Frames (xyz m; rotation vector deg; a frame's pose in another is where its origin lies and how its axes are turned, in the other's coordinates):
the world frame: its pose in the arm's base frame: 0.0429 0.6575 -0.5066 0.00 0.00 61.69
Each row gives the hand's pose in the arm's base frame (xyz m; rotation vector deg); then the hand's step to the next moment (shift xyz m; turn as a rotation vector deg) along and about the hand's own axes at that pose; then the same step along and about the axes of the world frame.
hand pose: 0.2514 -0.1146 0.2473 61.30 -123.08 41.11
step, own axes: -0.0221 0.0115 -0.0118 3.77 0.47 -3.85
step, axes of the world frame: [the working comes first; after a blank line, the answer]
step, axes of the arm's base frame: 0.0043 0.0251 -0.0106 -1.07 1.08 5.19

0.0241 0.0081 -0.0106 0.45 1.45 5.19
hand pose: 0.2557 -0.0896 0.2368 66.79 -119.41 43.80
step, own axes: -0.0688 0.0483 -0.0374 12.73 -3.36 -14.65
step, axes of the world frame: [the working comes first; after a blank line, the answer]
step, axes of the arm's base frame: -0.0050 0.0843 -0.0364 1.13 2.67 19.48

0.0719 0.0444 -0.0364 2.89 0.27 19.48
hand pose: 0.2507 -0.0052 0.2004 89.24 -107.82 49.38
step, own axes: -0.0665 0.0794 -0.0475 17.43 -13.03 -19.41
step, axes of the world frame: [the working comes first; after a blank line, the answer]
step, axes of the arm's base frame: -0.0655 0.0884 -0.0297 9.83 2.10 27.37

0.0468 0.0996 -0.0297 6.51 -7.65 27.37
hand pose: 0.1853 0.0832 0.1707 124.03 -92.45 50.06
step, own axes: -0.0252 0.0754 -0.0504 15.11 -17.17 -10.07
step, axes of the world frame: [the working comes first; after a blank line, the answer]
step, axes of the arm's base frame: -0.0900 0.0235 0.0143 15.99 -0.14 19.20

-0.0220 0.0904 0.0143 7.46 -14.14 19.20
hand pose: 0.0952 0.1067 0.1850 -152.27 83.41 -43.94
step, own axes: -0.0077 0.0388 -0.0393 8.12 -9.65 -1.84
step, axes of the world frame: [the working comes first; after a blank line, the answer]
step, axes of the arm's base frame: -0.0507 -0.0074 0.0220 10.44 -0.60 7.28

-0.0305 0.0411 0.0220 4.42 -9.48 7.28
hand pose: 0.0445 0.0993 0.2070 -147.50 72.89 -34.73
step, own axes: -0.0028 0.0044 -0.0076 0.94 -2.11 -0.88
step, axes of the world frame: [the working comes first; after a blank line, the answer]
step, axes of the arm's base frame: -0.0080 -0.0005 0.0045 1.62 0.53 1.79

-0.0042 0.0069 0.0045 1.23 -1.17 1.79
